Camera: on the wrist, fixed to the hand. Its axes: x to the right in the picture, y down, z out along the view.
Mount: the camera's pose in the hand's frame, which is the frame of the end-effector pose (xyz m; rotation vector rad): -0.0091 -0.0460 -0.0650 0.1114 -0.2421 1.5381
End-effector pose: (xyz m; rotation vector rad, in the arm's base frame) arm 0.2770 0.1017 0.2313 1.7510 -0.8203 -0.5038
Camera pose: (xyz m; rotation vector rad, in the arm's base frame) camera 0.3283 0.1588 0.2084 0.7107 -2.0360 0.3978
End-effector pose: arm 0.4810 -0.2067 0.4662 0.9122 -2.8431 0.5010
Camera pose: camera 0.5157 -0.2145 0.5380 1.1665 2.4506 -0.4806
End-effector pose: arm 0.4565 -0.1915 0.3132 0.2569 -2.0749 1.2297
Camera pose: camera 0.5162 -0.1635 0.3588 1.1791 1.8512 -1.7300
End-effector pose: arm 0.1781 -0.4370 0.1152 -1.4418 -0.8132 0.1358
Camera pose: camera 0.1906 -0.5032 0.1586 -1.6603 0.2916 1.4935
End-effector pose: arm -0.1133 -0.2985 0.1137 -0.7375 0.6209 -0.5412
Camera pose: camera -0.1746 -0.3502 0.1133 -0.0630 0.7346 0.9132
